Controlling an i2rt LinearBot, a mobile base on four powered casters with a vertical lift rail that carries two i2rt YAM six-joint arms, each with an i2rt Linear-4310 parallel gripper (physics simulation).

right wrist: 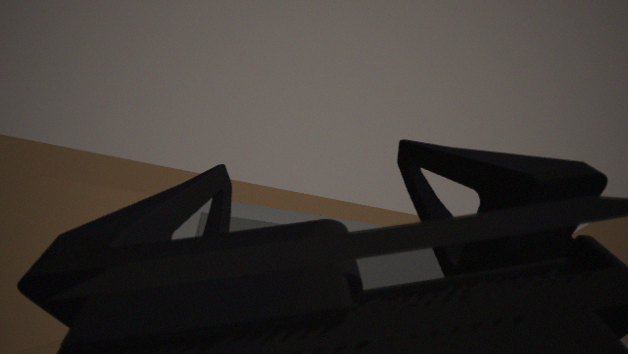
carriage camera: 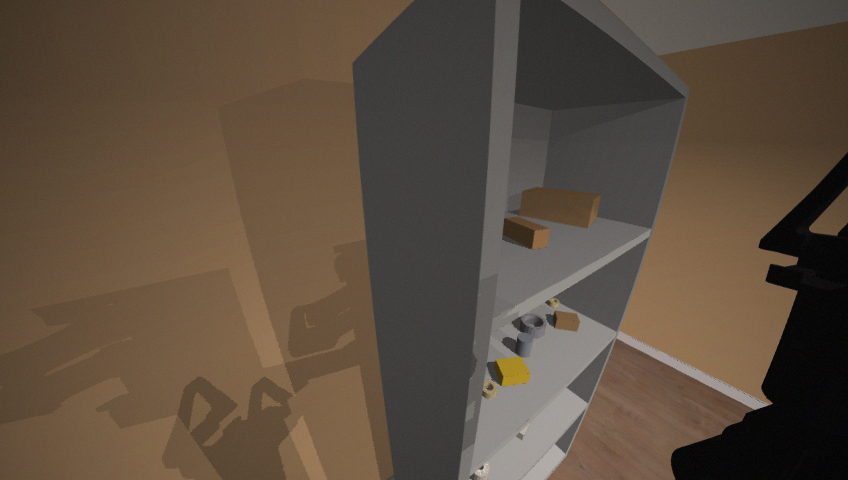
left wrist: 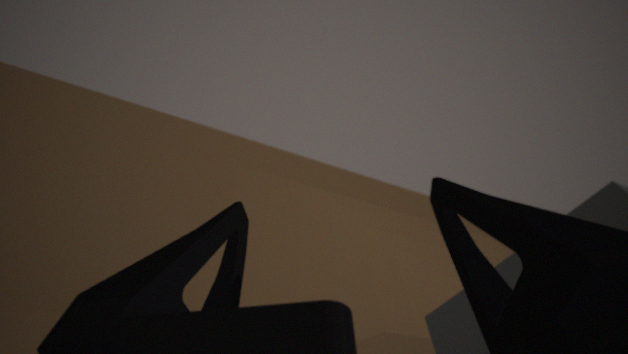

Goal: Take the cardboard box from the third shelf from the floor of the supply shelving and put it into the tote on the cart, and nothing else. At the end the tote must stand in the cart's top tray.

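Places are measured from the left arm's base along level axes (x back, y right, z up), in millimetres.
Pixels of known places: left gripper, fingertip midpoint: (left wrist: 335, 200); right gripper, fingertip midpoint: (right wrist: 313, 162).
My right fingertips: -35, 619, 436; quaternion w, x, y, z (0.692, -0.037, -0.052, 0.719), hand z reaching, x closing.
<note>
For each thing: its middle in the pictures, then the offset to it from my right fingertips, as dx, dy, dz.
- small cardboard box, body centre: (carriage camera: 565, 320) -665, +360, -692
- long brown box, body centre: (carriage camera: 559, 205) -764, +294, -210
- smaller brown box, body centre: (carriage camera: 524, 231) -529, +28, -234
- grey ring, body centre: (carriage camera: 532, 325) -660, +203, -693
- grey cylinder, body centre: (carriage camera: 523, 344) -550, +107, -682
- yellow box, body centre: (carriage camera: 511, 371) -454, +20, -695
The grey supply shelving (carriage camera: 425, 237) stands at the middle of the carriage view, its side panel toward the camera. A small cardboard box (carriage camera: 566, 321) lies toward the far end of the shelf below the uppermost visible one. The part of that shelf nearest the camera is hidden by the side panel. My right gripper (right wrist: 313, 162) is open and empty, pointing up at the ceiling and wall. Part of my right arm (carriage camera: 815, 339) shows at the right edge of the carriage view, clear of the shelving. My left gripper (left wrist: 335, 200) is open and empty, facing wall and ceiling. Tote and cart do not show.
A long brown box (carriage camera: 559, 206) and a smaller brown box (carriage camera: 526, 232) lie on the uppermost visible shelf. With the cardboard box are a grey ring (carriage camera: 532, 333), a grey cylinder (carriage camera: 524, 345), a yellow box (carriage camera: 512, 371) and two tan rolls (carriage camera: 489, 390). Walls stand behind.
</note>
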